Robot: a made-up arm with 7 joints.
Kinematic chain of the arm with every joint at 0, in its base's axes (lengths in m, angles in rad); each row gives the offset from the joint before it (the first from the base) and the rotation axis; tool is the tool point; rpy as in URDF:
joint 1: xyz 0 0 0.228 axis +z
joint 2: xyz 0 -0.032 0.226 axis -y
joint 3: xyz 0 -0.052 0.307 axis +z
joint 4: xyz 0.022 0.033 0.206 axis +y
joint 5: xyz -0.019 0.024 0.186 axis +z
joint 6: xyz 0 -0.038 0.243 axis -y
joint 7: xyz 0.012 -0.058 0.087 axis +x
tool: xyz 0 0 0 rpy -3.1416 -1.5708 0
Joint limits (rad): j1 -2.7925..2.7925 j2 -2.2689..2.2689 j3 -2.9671..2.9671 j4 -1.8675..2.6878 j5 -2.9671..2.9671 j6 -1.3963..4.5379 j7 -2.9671..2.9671
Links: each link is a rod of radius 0.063 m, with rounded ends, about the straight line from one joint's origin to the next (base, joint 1, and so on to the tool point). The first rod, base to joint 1, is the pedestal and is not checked.
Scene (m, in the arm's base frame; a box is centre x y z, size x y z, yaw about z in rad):
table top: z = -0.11
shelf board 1: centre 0.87 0.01 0 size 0.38 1 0.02 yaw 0.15
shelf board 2: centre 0.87 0.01 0.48 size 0.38 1 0.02 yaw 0.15
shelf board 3: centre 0.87 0.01 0.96 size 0.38 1 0.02 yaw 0.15
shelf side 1: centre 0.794 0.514 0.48 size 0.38 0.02 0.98 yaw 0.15
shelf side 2: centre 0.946 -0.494 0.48 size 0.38 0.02 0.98 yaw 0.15
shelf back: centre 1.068 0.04 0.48 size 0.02 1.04 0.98 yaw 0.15
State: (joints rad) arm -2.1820 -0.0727 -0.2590 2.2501 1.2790 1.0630 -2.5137
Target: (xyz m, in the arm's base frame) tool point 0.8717 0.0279 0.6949
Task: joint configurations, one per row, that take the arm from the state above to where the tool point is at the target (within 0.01 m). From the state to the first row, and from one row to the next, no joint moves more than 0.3 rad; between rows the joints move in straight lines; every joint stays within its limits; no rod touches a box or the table.
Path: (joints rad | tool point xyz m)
1: -1.9135 -0.1658 -0.1821 2.0761 1.2751 1.0110 -2.5137 | -0.3316 -0.3491 0.6150
2: -1.6449 -0.2588 -0.1052 1.9021 1.2712 0.9591 -2.5137 | -0.2039 -0.5093 0.6292
3: -1.3764 -0.3519 -0.0282 1.7281 1.2672 0.9071 -2.5137 | -0.0099 -0.6131 0.6410
4: -1.1078 -0.4449 0.0487 1.5541 1.2633 0.8551 -2.5137 | 0.2219 -0.6368 0.6516
5: -0.8393 -0.5380 0.1256 1.3801 1.2594 0.8032 -2.5137 | 0.4561 -0.5718 0.6619
6: -0.5707 -0.6310 0.2025 1.2061 1.2555 0.7512 -2.5137 | 0.6584 -0.4249 0.6725
7: -0.3022 -0.7241 0.2794 1.0321 1.2516 0.6992 -2.5137 | 0.8020 -0.2160 0.6837
8: -0.0336 -0.8171 0.3563 0.8581 1.2476 0.6473 -2.5137 | 0.8717 0.0279 0.6949

